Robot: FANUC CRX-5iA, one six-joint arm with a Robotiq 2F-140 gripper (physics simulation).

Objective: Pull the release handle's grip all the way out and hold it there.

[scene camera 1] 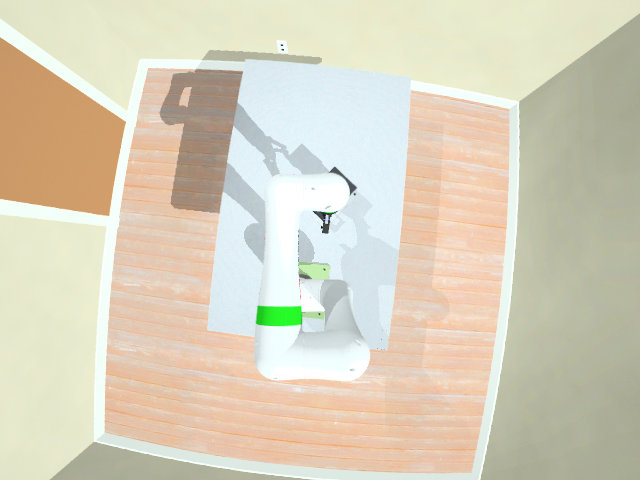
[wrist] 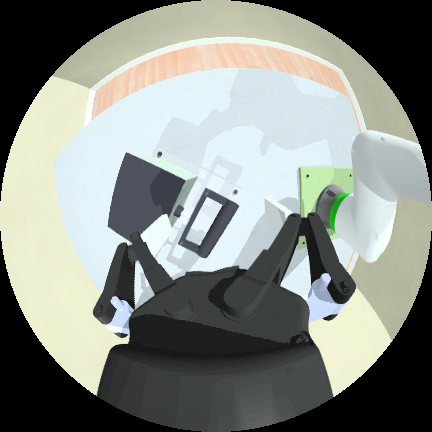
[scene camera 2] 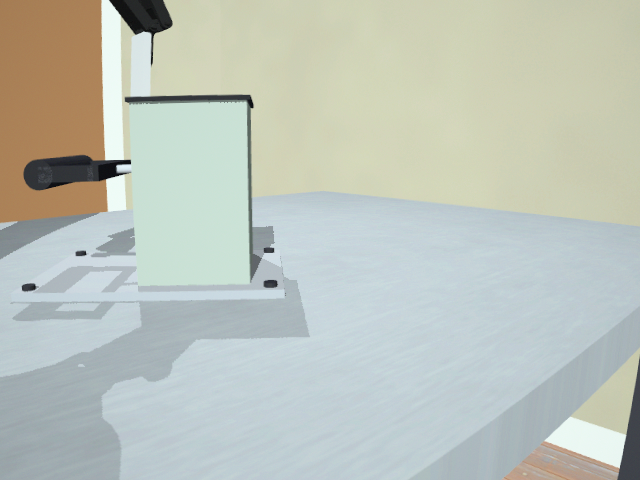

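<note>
The release handle's black rectangular grip (scene camera 2: pixel 38 174) (wrist: pixel 220 231) stands out sideways from a pale green housing (scene camera 2: pixel 191 196) (wrist: pixel 137 195) with a dark lid (scene camera 1: pixel 343 179). A short stretch of light rod (scene camera 2: pixel 124 168) shows between grip and housing. My gripper (wrist: pixel 216 214) is open and empty, its fingers spread wide on either side of the grip in the wrist view. One finger's pale pad (scene camera 2: pixel 140 67) shows above the lid's edge in scene camera 2, its lower end hidden behind the housing. In scene camera 1 the arm covers the grip and most of the gripper.
The housing stands on a light base plate (scene camera 2: pixel 206 294) with black bolts, on the grey table (scene camera 1: pixel 330 113) (scene camera 2: pixel 439 289). The white arm (scene camera 1: pixel 281 248) (wrist: pixel 395 165) rises from a green mounting plate (scene camera 1: pixel 313 270) (wrist: pixel 310 185). A wall stands behind the table's far end.
</note>
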